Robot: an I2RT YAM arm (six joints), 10 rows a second.
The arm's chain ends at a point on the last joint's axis. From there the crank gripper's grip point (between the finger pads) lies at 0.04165 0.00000 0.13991 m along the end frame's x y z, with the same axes.
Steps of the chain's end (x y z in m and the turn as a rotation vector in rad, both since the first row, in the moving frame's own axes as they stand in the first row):
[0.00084, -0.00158, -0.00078, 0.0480, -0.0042, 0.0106]
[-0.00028, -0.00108, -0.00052, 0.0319, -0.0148, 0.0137]
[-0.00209, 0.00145, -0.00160, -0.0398, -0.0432, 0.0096]
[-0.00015, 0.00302, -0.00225, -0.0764, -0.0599, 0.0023]
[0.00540, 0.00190, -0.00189, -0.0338, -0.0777, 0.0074]
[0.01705, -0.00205, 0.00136, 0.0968, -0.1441, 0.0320]
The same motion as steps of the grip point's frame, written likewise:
[0.00029, -0.00786, -0.00076, 0.0480, -0.0042, 0.0106]
[-0.00233, -0.00500, 0.00002, 0.0319, -0.0148, 0.0137]
[-0.00820, 0.00742, -0.00005, -0.0398, -0.0432, 0.0096]
[-0.00860, 0.01387, -0.00042, -0.0764, -0.0599, 0.0023]
[-0.00560, 0.00695, 0.00084, -0.0338, -0.0777, 0.0074]
[-0.00324, -0.01481, 0.00529, 0.0968, -0.1441, 0.0320]

